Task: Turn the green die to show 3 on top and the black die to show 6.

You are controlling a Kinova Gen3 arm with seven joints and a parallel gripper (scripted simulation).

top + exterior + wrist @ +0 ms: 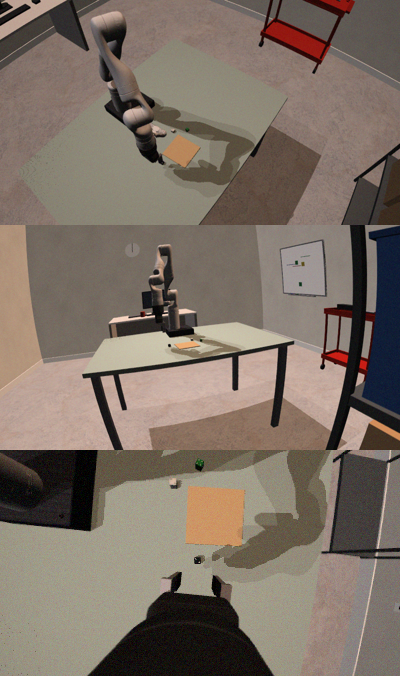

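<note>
The black die lies 30 mm to the left of my hand and 120 mm below it. From my hand the other things lie so: green die 260 mm to the left, 120 mm below; white die 60 mm behind, 210 mm to the left, 120 mm below; orange mat 40 mm ahead, 140 mm to the left, 120 mm below.
</note>
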